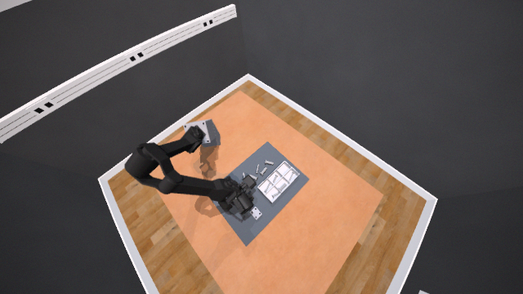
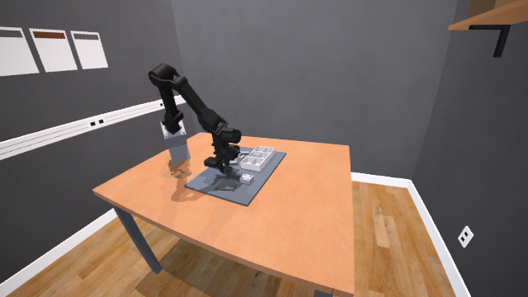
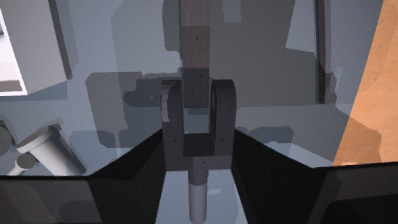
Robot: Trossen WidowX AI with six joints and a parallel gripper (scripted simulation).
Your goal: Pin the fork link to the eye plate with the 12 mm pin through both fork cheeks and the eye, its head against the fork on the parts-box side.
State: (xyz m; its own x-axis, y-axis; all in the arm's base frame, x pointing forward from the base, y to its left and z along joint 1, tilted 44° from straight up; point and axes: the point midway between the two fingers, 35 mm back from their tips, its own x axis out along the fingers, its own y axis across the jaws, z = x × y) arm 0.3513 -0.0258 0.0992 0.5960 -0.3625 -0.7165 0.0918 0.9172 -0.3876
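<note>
Right now my hand is 30 mm above the dark fork link. The rest, counted from my hand: grey mat (100 mm to the left, 70 mm below, 30 mm ahead); then dark flat bar (50 mm below, 40 mm ahead); then thin dark bar (80 mm to the right, 60 mm below, 60 mm ahead).
</note>
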